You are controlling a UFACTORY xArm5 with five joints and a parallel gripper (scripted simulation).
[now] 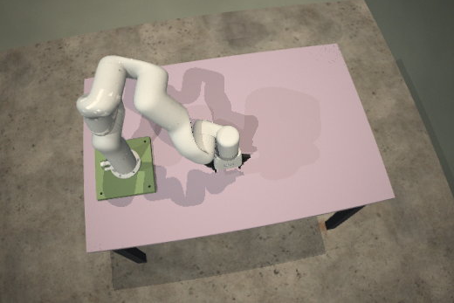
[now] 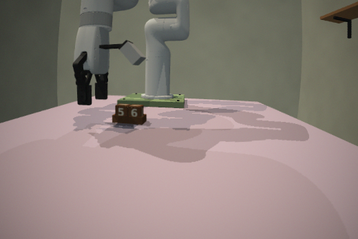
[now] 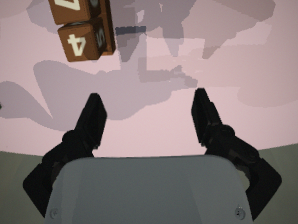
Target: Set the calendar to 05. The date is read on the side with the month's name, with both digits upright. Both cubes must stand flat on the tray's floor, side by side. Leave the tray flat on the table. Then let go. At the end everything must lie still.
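Now: hand 5 cm past the cube, 6 cm to the right of it and 4 cm above it. From my hand the other things lie so: brown calendar tray: 4 cm behind, 8 cm to the left, 5 cm below.
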